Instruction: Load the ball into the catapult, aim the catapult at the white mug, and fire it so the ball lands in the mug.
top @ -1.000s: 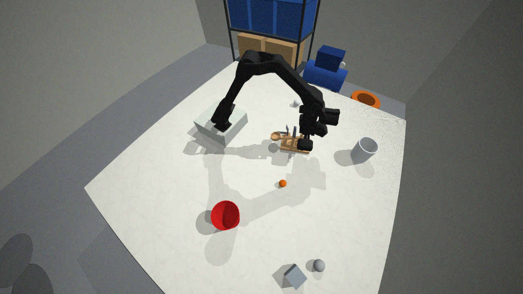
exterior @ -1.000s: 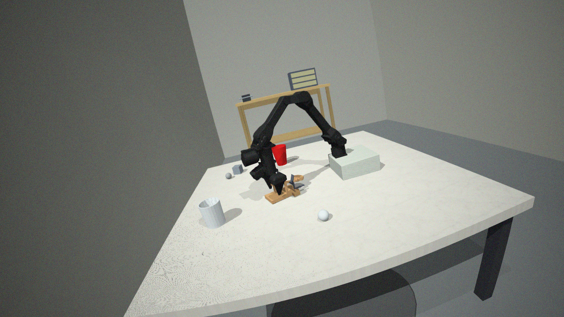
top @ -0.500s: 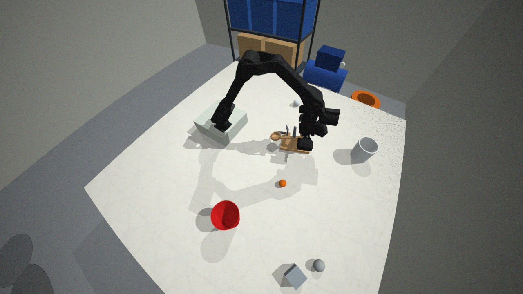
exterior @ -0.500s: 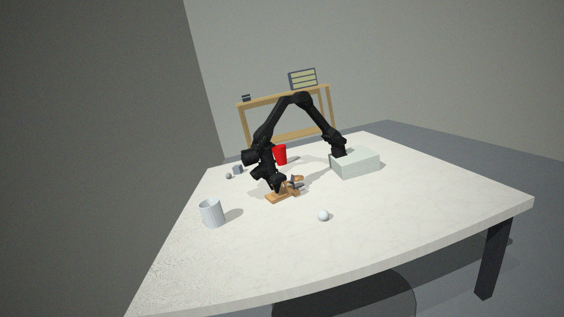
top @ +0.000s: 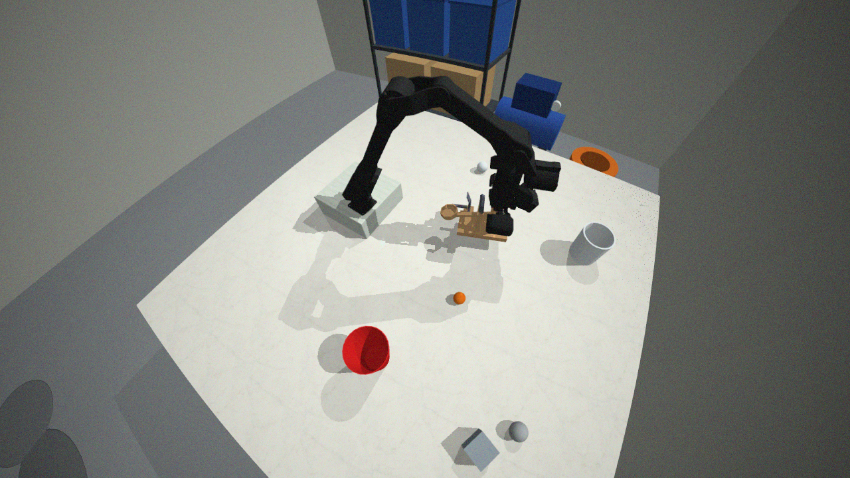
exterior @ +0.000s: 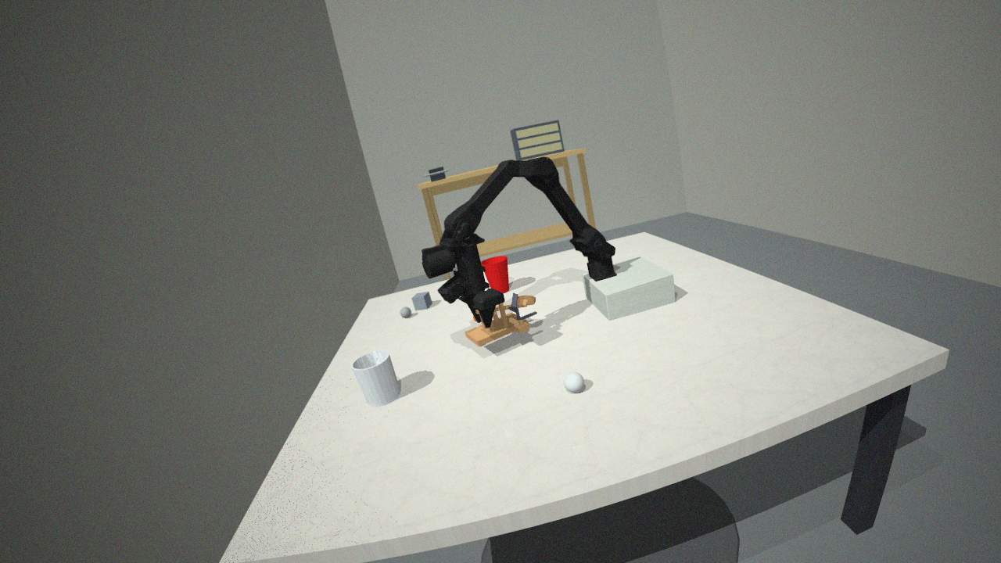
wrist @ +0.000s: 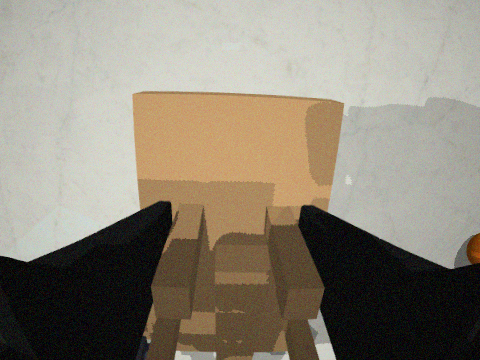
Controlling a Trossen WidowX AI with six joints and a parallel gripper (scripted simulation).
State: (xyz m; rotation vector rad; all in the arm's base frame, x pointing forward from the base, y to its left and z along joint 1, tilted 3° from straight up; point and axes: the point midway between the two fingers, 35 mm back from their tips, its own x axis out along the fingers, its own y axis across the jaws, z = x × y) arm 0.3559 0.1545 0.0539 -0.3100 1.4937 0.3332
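Right now my gripper tip is 6 cm past the catapult, 2 cm to the left of it and 2 cm below it. Also, from my gripper tip: white mug: 26 cm ahead, 11 cm to the left, 5 cm below; orange ball: 22 cm to the right, 6 cm below, 2 cm ahead; dark lever: 10 cm behind, 2 cm above.
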